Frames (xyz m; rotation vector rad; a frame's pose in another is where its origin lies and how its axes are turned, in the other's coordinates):
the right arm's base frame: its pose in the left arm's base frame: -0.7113 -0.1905 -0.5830 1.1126 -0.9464 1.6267
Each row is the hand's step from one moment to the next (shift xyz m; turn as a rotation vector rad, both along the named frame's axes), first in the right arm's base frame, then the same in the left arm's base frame.
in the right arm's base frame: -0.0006 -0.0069 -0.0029 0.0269 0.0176 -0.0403
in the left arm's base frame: 0.0060 0.0045 -0.0008 -0.0312 0.0393 0.0120
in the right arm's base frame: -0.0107 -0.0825 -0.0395 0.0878 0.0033 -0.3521
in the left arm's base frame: 0.0710 0.0569 -0.0142 -0.1038 0.3471 -0.0210
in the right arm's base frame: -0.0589 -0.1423 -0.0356 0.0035 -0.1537 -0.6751
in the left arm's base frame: 0.1372 0.0577 -0.0534 -0.0184 0.6677 -0.1822
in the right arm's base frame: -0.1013 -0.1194 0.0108 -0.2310 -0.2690 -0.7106
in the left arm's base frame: 0.1338 -0.0027 -0.0821 0.1226 0.6720 -0.4050
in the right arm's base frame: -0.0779 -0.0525 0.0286 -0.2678 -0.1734 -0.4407
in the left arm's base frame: 0.0703 -0.0319 -0.0607 0.1034 0.3862 -0.3690
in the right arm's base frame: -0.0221 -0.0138 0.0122 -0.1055 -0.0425 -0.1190
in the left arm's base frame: 0.0199 -0.0131 -0.0161 0.0294 0.0944 -0.1316
